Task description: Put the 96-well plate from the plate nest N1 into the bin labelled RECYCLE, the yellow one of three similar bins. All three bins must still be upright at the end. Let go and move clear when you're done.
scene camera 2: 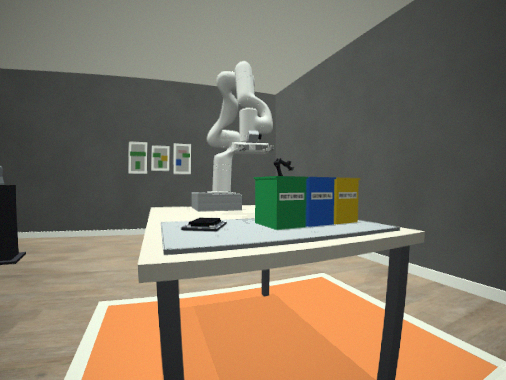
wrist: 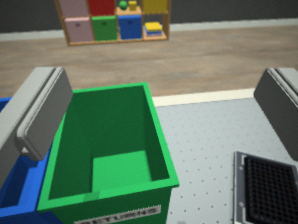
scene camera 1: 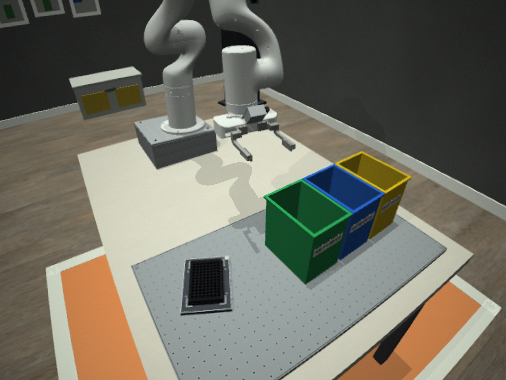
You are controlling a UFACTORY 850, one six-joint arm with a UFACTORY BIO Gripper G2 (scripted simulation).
I see a black 96-well plate, a green bin, a blue bin, a yellow recycle bin and a plate nest N1.
